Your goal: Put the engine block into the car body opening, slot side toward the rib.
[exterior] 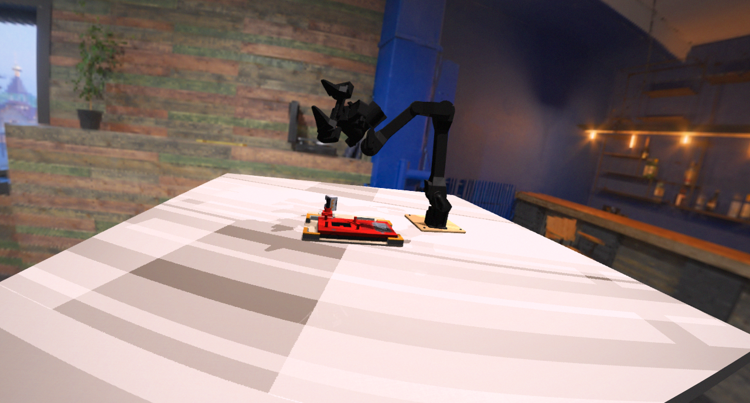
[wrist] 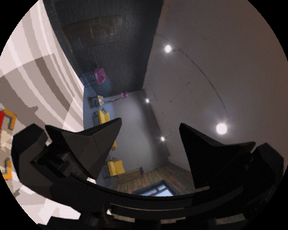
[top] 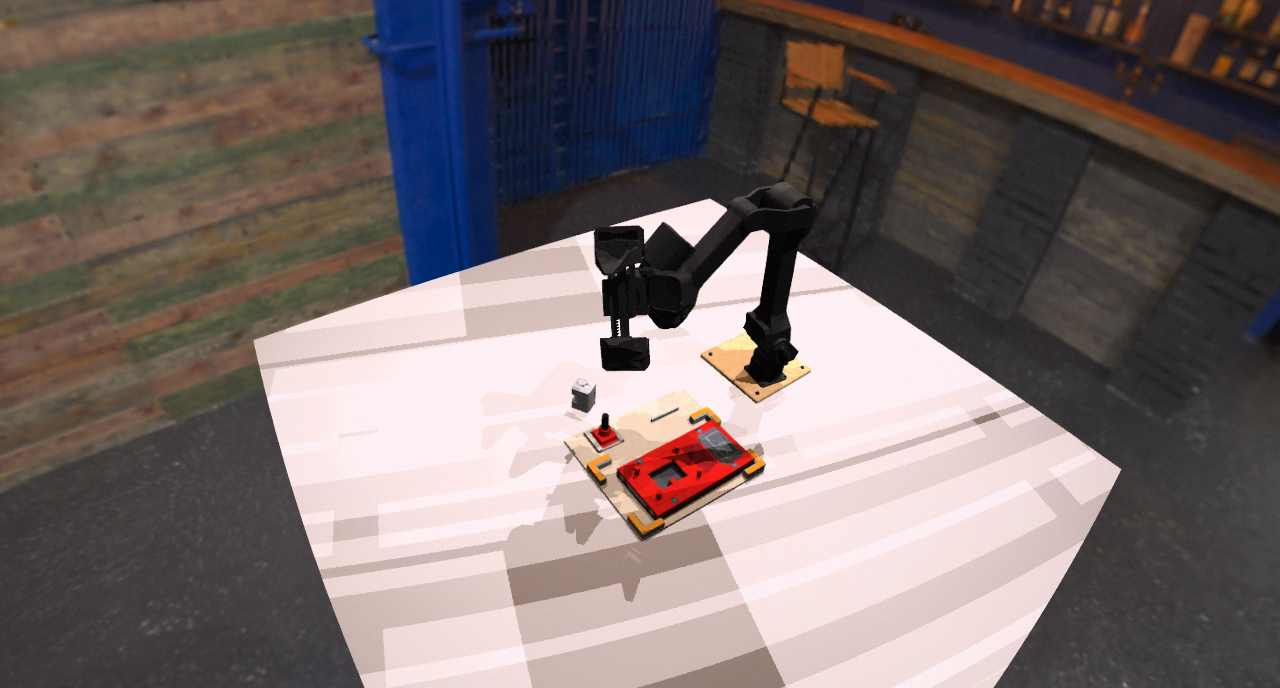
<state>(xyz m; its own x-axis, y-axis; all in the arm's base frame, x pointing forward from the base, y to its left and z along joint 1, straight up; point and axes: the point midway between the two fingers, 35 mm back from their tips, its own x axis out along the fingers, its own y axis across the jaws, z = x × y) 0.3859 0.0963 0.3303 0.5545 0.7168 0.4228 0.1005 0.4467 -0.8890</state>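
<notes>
My gripper tip is now 50 mm past the grey finned engine block, 190 mm to the left of it and 330 mm above it. Also, from my gripper tip: black upright peg: 50 mm behind, 100 mm to the right, 320 mm below.
</notes>
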